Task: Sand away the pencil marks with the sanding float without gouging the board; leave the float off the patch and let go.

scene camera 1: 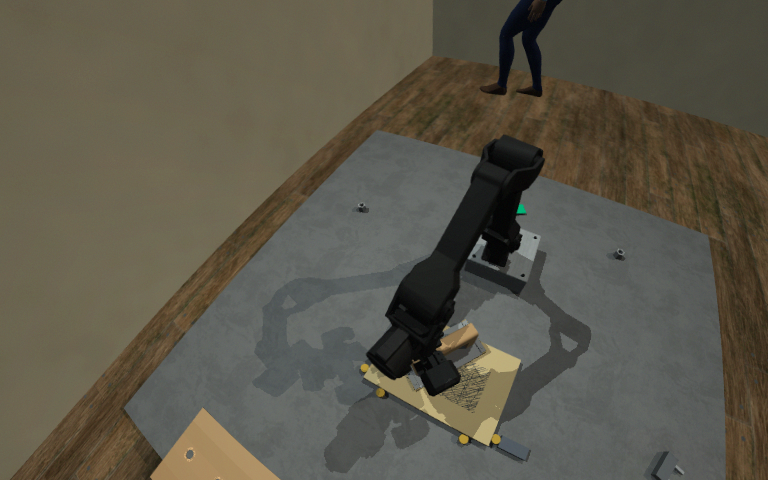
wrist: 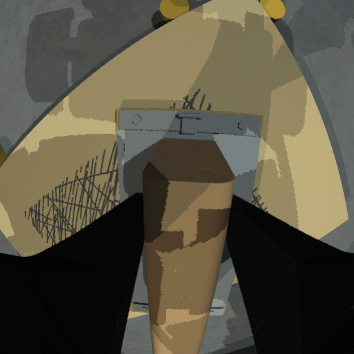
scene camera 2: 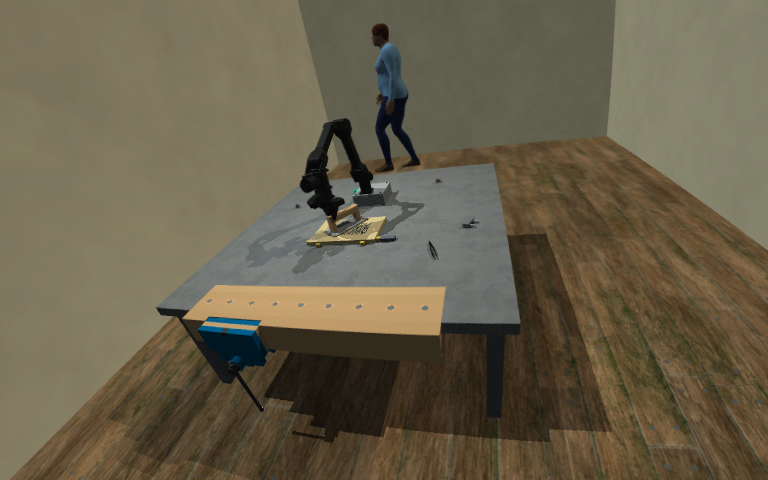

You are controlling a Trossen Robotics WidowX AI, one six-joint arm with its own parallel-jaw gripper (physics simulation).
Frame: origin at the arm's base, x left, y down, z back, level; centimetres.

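Seen in the pictures: gripper, fingertip midpoint: (scene camera 1: 420, 359) (wrist: 184, 203) (scene camera 2: 332, 220); arm's base, link origin: (scene camera 1: 495, 253) (scene camera 2: 366, 191).
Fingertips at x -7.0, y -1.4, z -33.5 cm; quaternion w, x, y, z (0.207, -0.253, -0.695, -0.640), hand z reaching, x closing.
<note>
Pixels of each thing's middle, then the offset from my fingertips to it. "spot": a spot on its surface instead.
- pale board, body centre: (wrist: 149, 186) (scene camera 1: 441, 375) (scene camera 2: 351, 240) dx +5.2, dy +11.5, dz +1.3 cm
- grey block, body centre: (scene camera 1: 512, 447) (scene camera 2: 387, 238) dx +24.6, dy +6.7, dz -7.8 cm
- blue vise, surface spot: (scene camera 2: 233, 343) spot: dx -18.4, dy +12.3, dz -58.8 cm
- Dark pliers, body centre: (scene camera 2: 432, 249) dx +42.7, dy +6.9, dz -18.3 cm
The sanding float, with a wooden handle (scene camera 1: 465, 336) (scene camera 2: 349, 211) (wrist: 192, 200) over a flat grey plate, lies along the pale board (scene camera 1: 502, 384) (wrist: 150, 70). I cannot tell whether its plate touches the board. My gripper (scene camera 1: 421, 363) (scene camera 2: 333, 216) (wrist: 184, 203) is shut on the float's handle, one black finger on each side. Dark crosshatched pencil marks (scene camera 1: 471, 390) (scene camera 2: 359, 228) (wrist: 82, 197) show beside the plate. In the wrist view the larger area is to its left, with short strokes beyond its far edge and to its right. The plate and fingers hide what is under them.
Yellow round pegs (scene camera 1: 463, 439) (wrist: 174, 8) stand at the board's edges. A grey block (scene camera 1: 513, 448) lies by one corner. A wooden beam (scene camera 1: 215, 447) (scene camera 2: 339, 322) with a blue vise (scene camera 2: 233, 343) is at the table's front. Dark pliers (scene camera 2: 432, 250) lie right of the board.
</note>
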